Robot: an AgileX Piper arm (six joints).
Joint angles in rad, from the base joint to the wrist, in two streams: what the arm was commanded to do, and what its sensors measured. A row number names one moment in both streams.
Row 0, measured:
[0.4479, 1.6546, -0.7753, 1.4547, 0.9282, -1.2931]
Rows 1 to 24, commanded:
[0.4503, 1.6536, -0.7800, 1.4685, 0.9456, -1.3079]
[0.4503, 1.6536, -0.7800, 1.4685, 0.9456, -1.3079]
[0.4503, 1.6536, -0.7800, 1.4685, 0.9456, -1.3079]
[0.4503, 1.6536, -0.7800, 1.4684, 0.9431, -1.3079]
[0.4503, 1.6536, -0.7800, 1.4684, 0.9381, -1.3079]
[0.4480, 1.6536, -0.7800, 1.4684, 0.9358, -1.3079]
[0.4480, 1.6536, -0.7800, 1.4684, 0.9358, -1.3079]
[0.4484, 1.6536, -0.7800, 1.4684, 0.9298, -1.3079]
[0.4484, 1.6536, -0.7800, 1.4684, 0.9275, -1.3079]
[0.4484, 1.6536, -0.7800, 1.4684, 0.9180, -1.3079]
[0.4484, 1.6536, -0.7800, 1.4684, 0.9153, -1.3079]
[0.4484, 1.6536, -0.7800, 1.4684, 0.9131, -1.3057]
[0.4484, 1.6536, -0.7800, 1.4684, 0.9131, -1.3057]
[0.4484, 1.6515, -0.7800, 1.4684, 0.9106, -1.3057]
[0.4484, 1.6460, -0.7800, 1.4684, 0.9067, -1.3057]
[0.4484, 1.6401, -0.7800, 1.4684, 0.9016, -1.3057]
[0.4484, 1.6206, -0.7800, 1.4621, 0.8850, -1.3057]
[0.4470, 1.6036, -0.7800, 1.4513, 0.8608, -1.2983]
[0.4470, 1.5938, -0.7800, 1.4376, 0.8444, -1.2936]
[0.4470, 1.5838, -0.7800, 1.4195, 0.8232, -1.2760]
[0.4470, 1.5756, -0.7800, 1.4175, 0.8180, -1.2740]
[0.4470, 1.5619, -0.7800, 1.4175, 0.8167, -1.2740]
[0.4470, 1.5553, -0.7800, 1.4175, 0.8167, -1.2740]
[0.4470, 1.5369, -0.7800, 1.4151, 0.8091, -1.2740]
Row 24, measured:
[0.4479, 1.5819, -0.7753, 1.4255, 0.8195, -1.2752]
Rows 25 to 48, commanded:
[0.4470, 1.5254, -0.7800, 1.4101, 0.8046, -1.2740]
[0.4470, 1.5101, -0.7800, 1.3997, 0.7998, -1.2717]
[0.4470, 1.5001, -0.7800, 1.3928, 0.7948, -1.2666]
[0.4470, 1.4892, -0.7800, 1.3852, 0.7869, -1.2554]
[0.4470, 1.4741, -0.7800, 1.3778, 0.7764, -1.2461]
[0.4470, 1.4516, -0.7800, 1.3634, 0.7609, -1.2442]
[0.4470, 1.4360, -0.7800, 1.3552, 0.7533, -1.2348]
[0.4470, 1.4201, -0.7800, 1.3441, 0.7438, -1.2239]
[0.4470, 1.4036, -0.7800, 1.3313, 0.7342, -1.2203]
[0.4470, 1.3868, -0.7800, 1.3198, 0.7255, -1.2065]
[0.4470, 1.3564, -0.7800, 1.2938, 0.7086, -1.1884]
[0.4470, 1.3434, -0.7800, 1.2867, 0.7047, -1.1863]
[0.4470, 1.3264, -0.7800, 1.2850, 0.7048, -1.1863]
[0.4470, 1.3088, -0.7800, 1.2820, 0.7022, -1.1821]
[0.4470, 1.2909, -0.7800, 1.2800, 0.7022, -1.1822]
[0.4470, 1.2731, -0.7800, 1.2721, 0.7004, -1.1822]
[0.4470, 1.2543, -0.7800, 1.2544, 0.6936, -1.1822]
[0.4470, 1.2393, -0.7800, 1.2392, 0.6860, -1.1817]
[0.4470, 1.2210, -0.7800, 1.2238, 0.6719, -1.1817]
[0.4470, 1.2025, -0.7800, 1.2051, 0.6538, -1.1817]
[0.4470, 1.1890, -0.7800, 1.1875, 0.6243, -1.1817]
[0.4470, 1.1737, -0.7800, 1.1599, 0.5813, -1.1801]
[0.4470, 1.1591, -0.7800, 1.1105, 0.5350, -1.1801]
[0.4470, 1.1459, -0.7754, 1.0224, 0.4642, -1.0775]
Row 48, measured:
[0.4479, 1.1970, -0.7753, 1.1907, 0.6253, -1.1858]
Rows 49 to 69, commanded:
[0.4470, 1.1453, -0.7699, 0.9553, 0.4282, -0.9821]
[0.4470, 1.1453, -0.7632, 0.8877, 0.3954, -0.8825]
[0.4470, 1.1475, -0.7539, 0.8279, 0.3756, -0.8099]
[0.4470, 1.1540, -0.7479, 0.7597, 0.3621, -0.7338]
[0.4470, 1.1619, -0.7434, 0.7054, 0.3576, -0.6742]
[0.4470, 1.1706, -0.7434, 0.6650, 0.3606, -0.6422]
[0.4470, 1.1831, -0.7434, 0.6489, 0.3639, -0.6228]
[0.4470, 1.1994, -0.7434, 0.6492, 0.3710, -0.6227]
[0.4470, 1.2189, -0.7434, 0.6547, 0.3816, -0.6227]
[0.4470, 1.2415, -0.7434, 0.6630, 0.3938, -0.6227]
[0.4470, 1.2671, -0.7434, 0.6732, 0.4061, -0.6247]
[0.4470, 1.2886, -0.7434, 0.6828, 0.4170, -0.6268]
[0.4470, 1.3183, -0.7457, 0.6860, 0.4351, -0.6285]
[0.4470, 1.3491, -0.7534, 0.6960, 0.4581, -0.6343]
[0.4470, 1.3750, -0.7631, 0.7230, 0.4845, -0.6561]
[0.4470, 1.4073, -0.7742, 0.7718, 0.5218, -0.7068]
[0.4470, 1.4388, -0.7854, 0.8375, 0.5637, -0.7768]
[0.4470, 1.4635, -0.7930, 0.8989, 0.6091, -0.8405]
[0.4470, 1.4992, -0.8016, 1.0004, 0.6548, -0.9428]
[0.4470, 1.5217, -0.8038, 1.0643, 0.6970, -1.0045]
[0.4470, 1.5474, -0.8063, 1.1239, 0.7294, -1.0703]
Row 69, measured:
[0.4479, 1.4602, -0.7816, 0.8749, 0.5908, -0.8130]
